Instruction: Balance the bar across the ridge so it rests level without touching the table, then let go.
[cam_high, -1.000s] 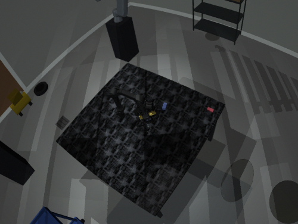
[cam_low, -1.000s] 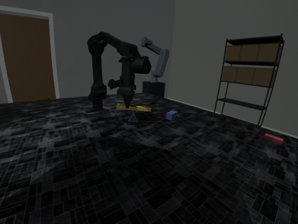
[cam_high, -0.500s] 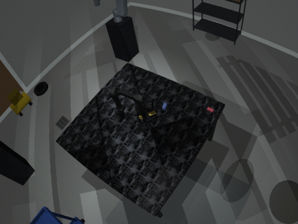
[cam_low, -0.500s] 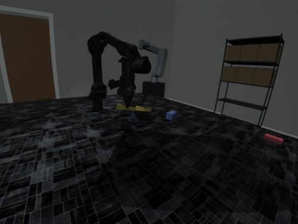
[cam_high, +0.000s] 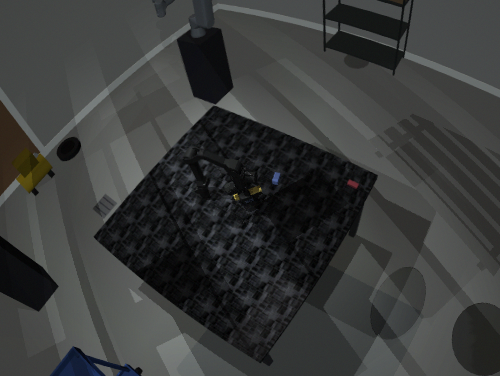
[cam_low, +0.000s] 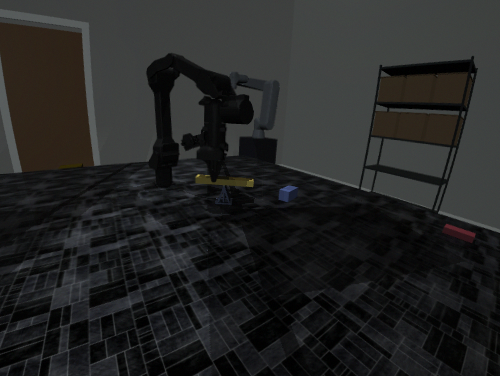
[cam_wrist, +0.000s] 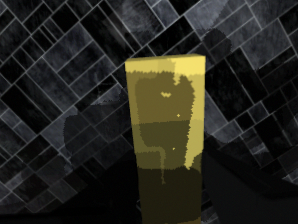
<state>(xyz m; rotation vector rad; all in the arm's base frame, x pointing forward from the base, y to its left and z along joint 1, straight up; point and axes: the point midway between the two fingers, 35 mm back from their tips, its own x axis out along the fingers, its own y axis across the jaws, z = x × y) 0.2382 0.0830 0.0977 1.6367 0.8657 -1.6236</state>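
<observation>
Now: the yellow bar 20 mm ahead of my gripper tip and 20 mm to the left of it. Round my gripper tip: red block (500 mm ahead, 420 mm to the left, 60 mm below); blue cube (80 mm ahead, 220 mm to the left, 50 mm below).
</observation>
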